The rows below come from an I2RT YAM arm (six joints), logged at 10 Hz.
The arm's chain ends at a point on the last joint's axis. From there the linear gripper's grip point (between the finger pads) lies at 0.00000 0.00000 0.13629 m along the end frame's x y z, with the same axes.
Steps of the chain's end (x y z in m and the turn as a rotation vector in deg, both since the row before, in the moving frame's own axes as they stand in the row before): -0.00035 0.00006 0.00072 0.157 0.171 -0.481; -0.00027 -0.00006 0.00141 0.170 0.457 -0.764; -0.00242 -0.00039 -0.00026 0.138 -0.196 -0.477; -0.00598 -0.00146 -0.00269 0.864 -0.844 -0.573; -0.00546 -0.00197 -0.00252 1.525 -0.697 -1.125; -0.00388 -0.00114 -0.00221 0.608 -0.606 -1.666
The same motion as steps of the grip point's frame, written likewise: 0.00006 -0.00032 0.00072 0.157 0.171 -0.481; 0.00081 -0.00047 0.00141 0.170 0.457 -0.764; -0.00289 -0.00072 -0.00026 0.138 -0.196 -0.477; -0.00800 -0.00350 -0.00272 0.864 -0.844 -0.573; -0.00715 -0.00558 -0.00258 1.525 -0.697 -1.125; -0.00534 -0.00257 -0.00223 0.608 -0.606 -1.666
